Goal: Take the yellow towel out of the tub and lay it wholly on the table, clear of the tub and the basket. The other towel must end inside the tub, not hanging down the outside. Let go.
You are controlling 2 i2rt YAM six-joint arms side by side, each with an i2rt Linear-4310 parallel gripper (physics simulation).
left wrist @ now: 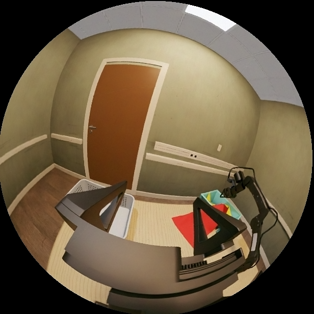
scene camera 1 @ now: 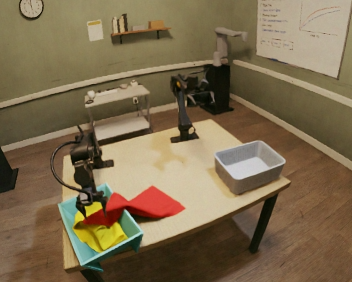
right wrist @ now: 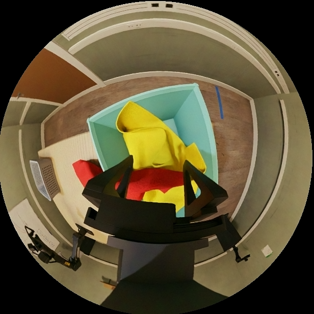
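Observation:
A teal tub [scene camera 1: 136,234] [left wrist: 236,210] [right wrist: 202,110] stands at the table's front left corner in the scene view. A yellow towel [scene camera 1: 102,237] [right wrist: 150,145] lies crumpled inside it. A red towel [scene camera 1: 156,202] [left wrist: 187,227] [right wrist: 157,179] lies partly over the yellow one in the tub, crosses the tub's wall and spreads onto the table. My right gripper [scene camera 1: 91,212] [right wrist: 158,160] is open, pointing down over the tub, its fingers on either side of the red and yellow cloth. My left gripper [left wrist: 162,194] is open and empty, raised above the far side of the table.
A grey basket [scene camera 1: 242,176] [left wrist: 131,205] [right wrist: 49,175] stands on the right of the wooden table [scene camera 1: 200,175] in the scene view. My left arm [scene camera 1: 183,112] stands at the table's back edge. The tub's outer side is close to the table's left and front edges.

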